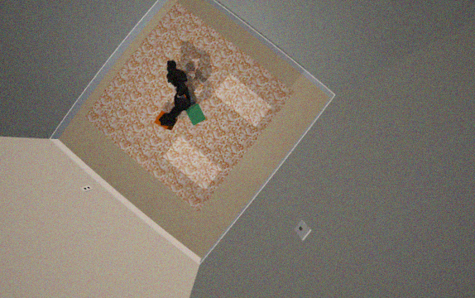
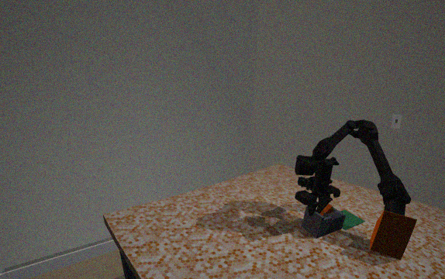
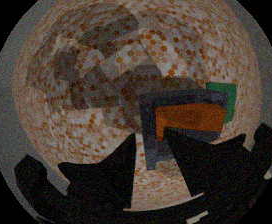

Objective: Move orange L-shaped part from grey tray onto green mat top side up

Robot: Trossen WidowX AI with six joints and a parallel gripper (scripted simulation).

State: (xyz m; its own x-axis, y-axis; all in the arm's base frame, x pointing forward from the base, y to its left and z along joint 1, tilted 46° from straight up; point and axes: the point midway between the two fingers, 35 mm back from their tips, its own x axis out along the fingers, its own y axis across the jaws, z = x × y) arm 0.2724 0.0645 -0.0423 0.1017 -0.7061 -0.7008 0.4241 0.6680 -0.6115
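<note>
Right now the orange L-shaped part is 4 cm to the right of my gripper tip, 3 cm below it and 2 cm behind it. From my gripper tip the other things lie so: green mat (20 cm to the right, 10 cm behind, 9 cm below).
</note>
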